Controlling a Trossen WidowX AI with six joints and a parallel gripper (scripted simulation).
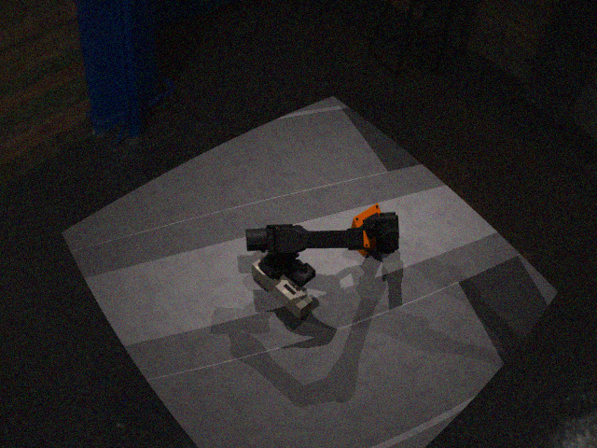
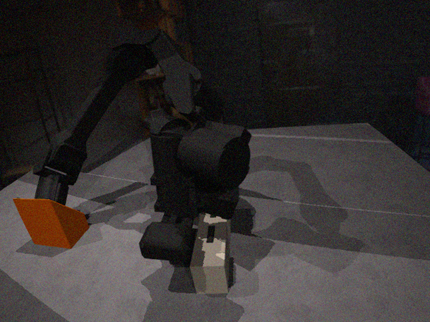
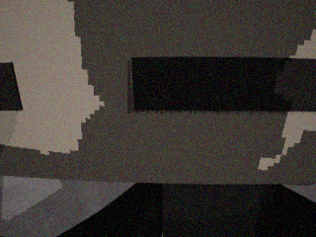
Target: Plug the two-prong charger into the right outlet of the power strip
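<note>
Right now the two-prong charger is 20 mm ahead of my gripper tip and 10 mm above it.
</note>
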